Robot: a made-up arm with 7 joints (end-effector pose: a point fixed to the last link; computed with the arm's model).
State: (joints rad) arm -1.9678 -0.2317 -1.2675 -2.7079 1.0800 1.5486 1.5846
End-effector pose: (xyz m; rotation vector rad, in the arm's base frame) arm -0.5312 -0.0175 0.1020 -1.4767 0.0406 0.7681
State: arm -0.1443 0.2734 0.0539 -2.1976 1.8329 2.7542 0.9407
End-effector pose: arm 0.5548 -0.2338 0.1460 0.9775 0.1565 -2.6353
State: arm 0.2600 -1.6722 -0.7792 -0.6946 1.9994 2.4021 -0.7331
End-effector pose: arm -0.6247 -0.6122 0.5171 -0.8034 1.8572 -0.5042
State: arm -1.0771 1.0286 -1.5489 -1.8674 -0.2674 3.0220 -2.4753
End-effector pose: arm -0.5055 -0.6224 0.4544 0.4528 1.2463 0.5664
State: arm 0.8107 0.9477 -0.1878 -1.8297 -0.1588 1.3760 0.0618
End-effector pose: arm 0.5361 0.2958 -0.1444 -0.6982 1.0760 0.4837
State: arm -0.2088 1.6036 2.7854 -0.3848 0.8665 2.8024 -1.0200
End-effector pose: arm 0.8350 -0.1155 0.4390 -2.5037 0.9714 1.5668
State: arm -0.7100 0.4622 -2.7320 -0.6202 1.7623 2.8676 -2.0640
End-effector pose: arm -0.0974 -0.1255 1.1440 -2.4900 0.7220 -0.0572
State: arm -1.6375 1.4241 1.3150 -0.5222 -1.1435 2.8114 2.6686
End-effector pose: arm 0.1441 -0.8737 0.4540 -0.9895 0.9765 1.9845
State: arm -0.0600 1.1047 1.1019 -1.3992 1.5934 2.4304 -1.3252
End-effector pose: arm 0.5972 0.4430 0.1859 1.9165 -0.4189 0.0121
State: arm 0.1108 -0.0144 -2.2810 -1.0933 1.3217 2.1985 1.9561
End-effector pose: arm -0.4049 -0.5265 0.9260 -1.3031 1.1479 1.4624
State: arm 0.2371 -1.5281 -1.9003 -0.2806 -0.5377 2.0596 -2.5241
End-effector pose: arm -0.7980 -0.3997 0.3254 -0.7583 -0.1605 -0.2645
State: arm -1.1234 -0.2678 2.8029 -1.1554 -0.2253 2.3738 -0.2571
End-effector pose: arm -0.1978 0.6353 0.8122 0.6689 -1.1131 1.8759
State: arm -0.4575 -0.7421 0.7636 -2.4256 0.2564 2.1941 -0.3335
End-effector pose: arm 0.5077 0.1262 0.5894 -0.1786 -0.4735 0.4632
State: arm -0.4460 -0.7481 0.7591 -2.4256 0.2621 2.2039 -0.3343
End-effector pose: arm 0.5045 0.1302 0.5938 -0.1742 -0.4916 0.4702
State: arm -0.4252 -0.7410 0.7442 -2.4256 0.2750 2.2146 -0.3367
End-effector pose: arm 0.5038 0.1313 0.5962 -0.1495 -0.5055 0.4746
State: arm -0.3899 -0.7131 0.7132 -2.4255 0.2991 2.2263 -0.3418
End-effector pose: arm 0.5077 0.1279 0.5946 -0.0939 -0.5110 0.4742
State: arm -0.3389 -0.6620 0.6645 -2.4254 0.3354 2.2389 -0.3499
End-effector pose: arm 0.5175 0.1199 0.5861 -0.0072 -0.5032 0.4662
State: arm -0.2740 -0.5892 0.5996 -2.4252 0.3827 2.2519 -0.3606
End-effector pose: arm 0.5335 0.1087 0.5674 0.1030 -0.4778 0.4476
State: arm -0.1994 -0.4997 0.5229 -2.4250 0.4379 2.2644 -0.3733
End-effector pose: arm 0.5539 0.0966 0.5360 0.2224 -0.4322 0.4166
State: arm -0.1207 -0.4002 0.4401 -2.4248 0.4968 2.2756 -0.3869
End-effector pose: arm 0.5753 0.0859 0.4922 0.3356 -0.3685 0.3734
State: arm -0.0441 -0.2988 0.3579 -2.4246 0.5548 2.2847 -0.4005
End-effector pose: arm 0.5935 0.0775 0.4397 0.4299 -0.2934 0.3216
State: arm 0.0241 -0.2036 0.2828 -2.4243 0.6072 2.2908 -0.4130
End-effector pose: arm 0.6059 0.0710 0.3852 0.4988 -0.2164 0.2671
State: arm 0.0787 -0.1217 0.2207 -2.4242 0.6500 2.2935 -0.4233
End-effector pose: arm 0.6122 0.0654 0.3355 0.5428 -0.1462 0.2167
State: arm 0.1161 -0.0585 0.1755 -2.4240 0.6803 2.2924 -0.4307
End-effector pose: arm 0.6142 0.0601 0.2960 0.5671 -0.0894 0.1761
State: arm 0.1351 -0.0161 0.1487 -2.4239 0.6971 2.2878 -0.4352
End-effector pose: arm 0.6141 0.0550 0.2692 0.5784 -0.0483 0.1486
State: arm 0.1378 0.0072 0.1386 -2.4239 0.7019 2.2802 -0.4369
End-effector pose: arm 0.6136 0.0506 0.2542 0.5824 -0.0213 0.1338
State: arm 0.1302 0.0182 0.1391 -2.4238 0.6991 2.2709 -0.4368
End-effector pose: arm 0.6133 0.0465 0.2470 0.5828 -0.0038 0.1273
